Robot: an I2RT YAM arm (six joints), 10 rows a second.
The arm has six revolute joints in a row. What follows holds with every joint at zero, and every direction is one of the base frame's.
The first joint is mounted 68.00 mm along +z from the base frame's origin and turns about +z.
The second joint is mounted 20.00 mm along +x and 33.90 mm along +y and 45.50 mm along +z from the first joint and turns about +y.
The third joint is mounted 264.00 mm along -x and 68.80 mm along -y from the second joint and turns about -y.
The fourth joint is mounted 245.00 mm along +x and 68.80 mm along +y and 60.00 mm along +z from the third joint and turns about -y.
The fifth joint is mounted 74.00 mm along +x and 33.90 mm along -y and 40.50 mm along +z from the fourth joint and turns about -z.
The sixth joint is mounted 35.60 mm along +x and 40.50 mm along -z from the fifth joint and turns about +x.
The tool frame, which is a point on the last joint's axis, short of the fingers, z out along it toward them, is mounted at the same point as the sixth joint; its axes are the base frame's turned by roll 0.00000, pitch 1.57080 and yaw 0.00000 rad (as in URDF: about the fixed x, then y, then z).
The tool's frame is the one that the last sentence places.
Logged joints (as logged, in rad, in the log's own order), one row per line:
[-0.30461, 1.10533, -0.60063, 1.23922, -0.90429, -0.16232]
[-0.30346, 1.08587, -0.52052, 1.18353, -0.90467, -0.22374]
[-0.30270, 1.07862, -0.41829, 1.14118, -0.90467, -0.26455]
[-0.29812, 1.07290, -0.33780, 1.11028, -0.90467, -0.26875]
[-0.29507, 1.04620, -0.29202, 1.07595, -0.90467, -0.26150]
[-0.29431, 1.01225, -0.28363, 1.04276, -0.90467, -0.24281]
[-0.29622, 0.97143, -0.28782, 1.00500, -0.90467, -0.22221]
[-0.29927, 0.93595, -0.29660, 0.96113, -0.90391, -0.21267]
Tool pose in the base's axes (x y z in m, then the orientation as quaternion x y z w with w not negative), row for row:
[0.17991, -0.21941, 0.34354, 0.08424, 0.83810, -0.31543, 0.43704]
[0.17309, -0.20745, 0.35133, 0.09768, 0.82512, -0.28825, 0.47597]
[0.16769, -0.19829, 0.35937, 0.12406, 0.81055, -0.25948, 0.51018]
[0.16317, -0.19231, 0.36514, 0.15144, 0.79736, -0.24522, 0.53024]
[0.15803, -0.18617, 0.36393, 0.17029, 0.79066, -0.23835, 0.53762]
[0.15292, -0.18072, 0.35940, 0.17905, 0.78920, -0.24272, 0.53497]
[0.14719, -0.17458, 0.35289, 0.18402, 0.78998, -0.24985, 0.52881]
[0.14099, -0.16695, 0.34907, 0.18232, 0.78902, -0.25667, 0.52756]
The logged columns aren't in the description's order. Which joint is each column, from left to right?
Columns, left to right: joint 4, joint 3, joint 6, joint 2, joint 1, joint 5.
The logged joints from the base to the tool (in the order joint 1, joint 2, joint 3, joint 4, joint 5, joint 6), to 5 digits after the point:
[-0.90429, 1.23922, 1.10533, -0.30461, -0.16232, -0.60063]
[-0.90467, 1.18353, 1.08587, -0.30346, -0.22374, -0.52052]
[-0.90467, 1.14118, 1.07862, -0.30270, -0.26455, -0.41829]
[-0.90467, 1.11028, 1.07290, -0.29812, -0.26875, -0.33780]
[-0.90467, 1.07595, 1.04620, -0.29507, -0.26150, -0.29202]
[-0.90467, 1.04276, 1.01225, -0.29431, -0.24281, -0.28363]
[-0.90467, 1.00500, 0.97143, -0.29622, -0.22221, -0.28782]
[-0.90391, 0.96113, 0.93595, -0.29927, -0.21267, -0.29660]

